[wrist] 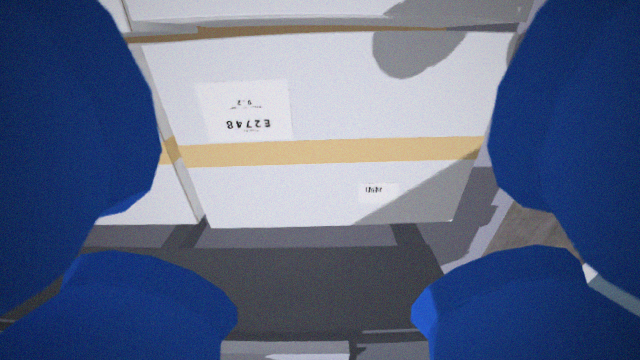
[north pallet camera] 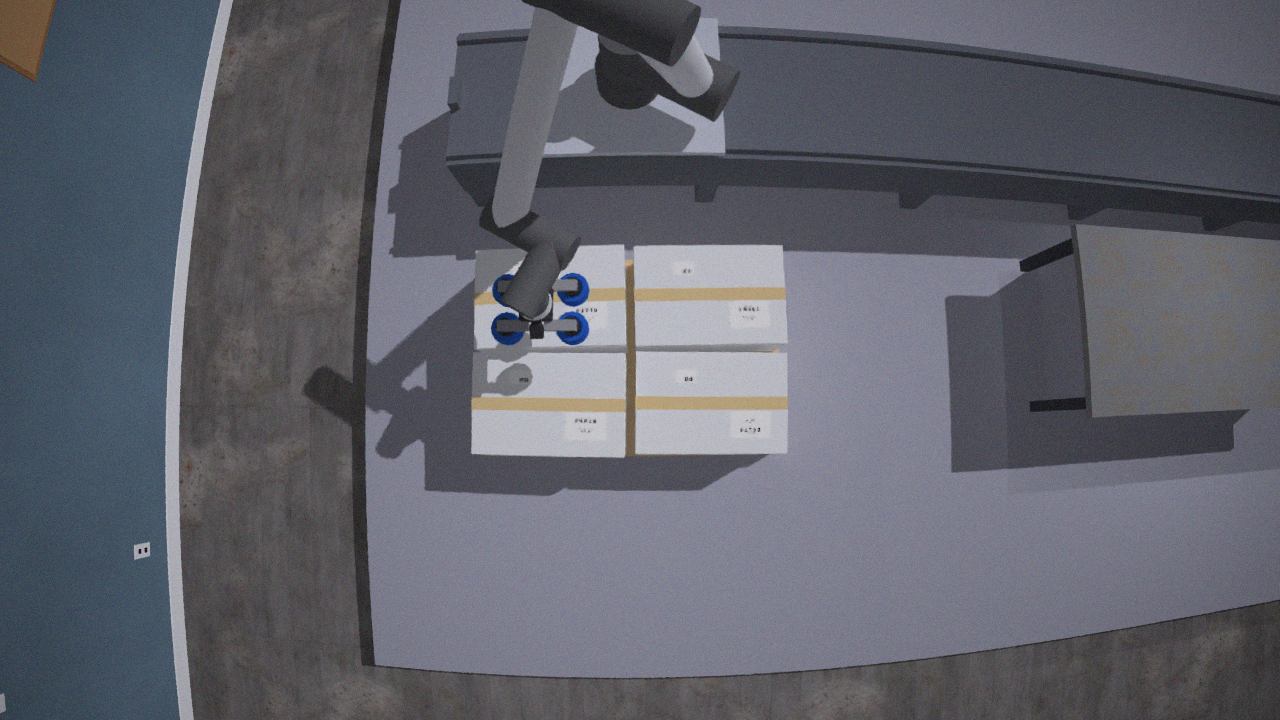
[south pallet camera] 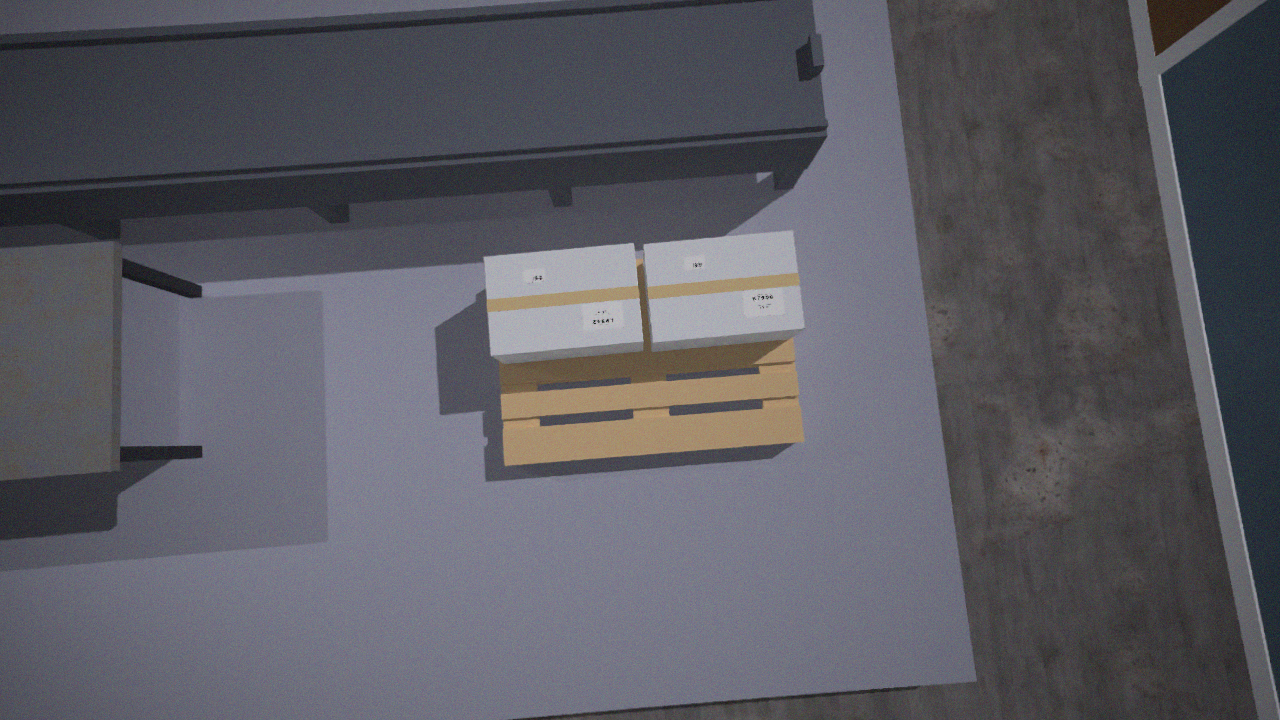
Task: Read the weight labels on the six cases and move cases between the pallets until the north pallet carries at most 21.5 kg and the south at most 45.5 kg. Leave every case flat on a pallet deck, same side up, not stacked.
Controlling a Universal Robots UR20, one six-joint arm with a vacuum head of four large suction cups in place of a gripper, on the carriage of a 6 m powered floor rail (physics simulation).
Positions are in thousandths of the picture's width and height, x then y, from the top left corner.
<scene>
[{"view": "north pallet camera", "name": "my suction head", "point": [455, 467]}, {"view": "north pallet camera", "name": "case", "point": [538, 415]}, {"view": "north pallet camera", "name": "pallet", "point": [493, 494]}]
</scene>
